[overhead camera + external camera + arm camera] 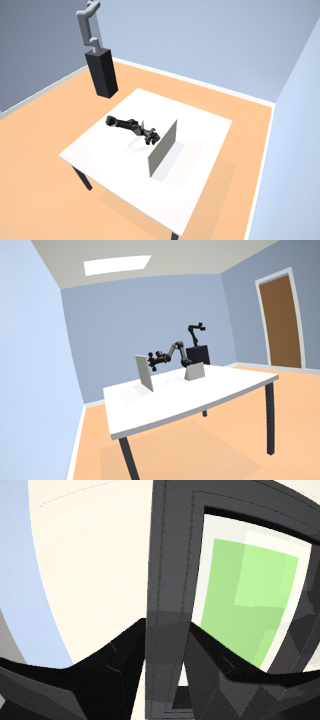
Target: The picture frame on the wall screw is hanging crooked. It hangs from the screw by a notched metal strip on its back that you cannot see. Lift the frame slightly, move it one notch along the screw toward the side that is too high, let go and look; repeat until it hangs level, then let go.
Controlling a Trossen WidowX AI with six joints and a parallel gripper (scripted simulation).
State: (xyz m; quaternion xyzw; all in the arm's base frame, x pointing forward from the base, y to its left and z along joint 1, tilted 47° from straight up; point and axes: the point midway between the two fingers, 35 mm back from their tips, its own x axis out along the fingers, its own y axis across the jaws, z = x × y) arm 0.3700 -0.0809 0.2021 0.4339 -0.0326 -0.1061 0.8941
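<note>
Now: gripper tip 1 cm to the right of the picture frame and 5 cm above it. From my gripper tip the other things lie so: cream wall panel 1 cm ahead, 1 cm to the right, 7 cm below.
</note>
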